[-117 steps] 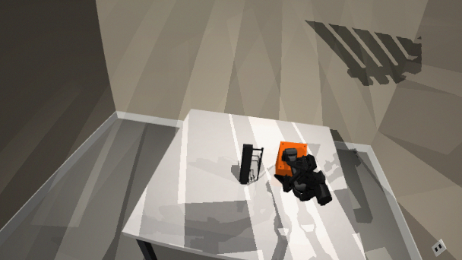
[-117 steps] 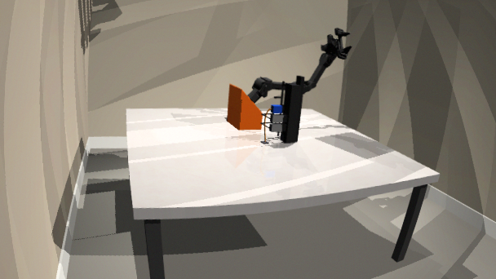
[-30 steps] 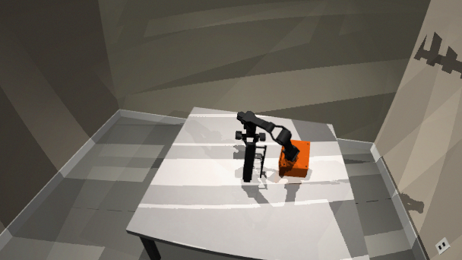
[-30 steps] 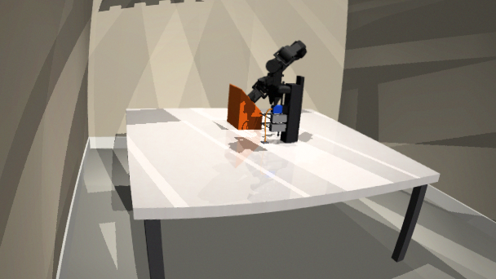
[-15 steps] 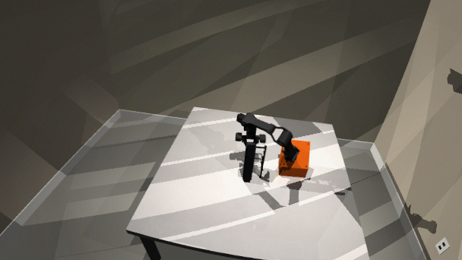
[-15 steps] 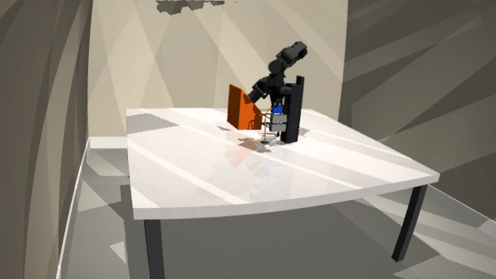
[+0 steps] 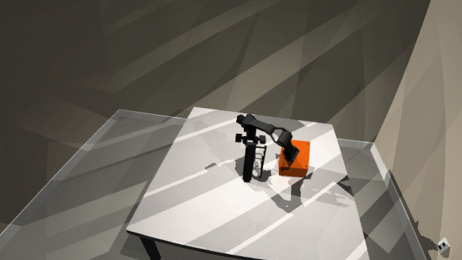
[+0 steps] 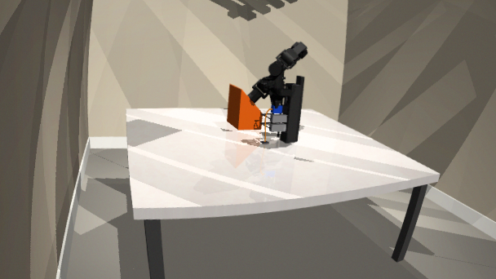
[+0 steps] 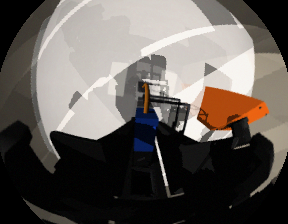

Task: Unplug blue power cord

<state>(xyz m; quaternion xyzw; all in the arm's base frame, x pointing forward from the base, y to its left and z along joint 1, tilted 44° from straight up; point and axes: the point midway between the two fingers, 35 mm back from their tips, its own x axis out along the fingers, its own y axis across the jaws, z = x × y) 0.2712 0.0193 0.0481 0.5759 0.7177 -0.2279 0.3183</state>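
Right now my gripper tip is 30 mm to the right of the blue plug and 10 mm past it.
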